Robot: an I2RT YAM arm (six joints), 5 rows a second.
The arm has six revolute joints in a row. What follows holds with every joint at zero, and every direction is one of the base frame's.
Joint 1 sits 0.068 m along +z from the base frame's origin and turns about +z.
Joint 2 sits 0.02 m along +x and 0.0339 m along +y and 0.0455 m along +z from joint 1 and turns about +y.
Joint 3 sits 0.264 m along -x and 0.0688 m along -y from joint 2 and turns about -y.
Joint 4 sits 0.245 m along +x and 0.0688 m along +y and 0.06 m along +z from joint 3 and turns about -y.
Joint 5 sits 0.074 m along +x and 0.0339 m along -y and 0.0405 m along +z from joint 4 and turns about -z.
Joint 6 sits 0.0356 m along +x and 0.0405 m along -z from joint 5 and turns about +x.
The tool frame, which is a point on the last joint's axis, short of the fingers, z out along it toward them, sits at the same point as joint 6; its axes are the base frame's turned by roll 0, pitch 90 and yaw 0 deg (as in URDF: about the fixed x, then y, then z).
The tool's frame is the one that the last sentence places.
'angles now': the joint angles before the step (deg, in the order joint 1, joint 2, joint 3, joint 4, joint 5, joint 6). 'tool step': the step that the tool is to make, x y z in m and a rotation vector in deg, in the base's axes. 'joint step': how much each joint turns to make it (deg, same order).
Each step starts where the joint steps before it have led.
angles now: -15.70, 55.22, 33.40, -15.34, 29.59, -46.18
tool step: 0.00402, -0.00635, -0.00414, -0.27, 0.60, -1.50
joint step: -1.32, 2.09, 0.01, 1.71, 0.40, -0.27
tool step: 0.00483, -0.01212, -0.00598, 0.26, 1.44, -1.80
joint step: -2.77, 3.22, 0.43, 1.78, -0.64, -0.88
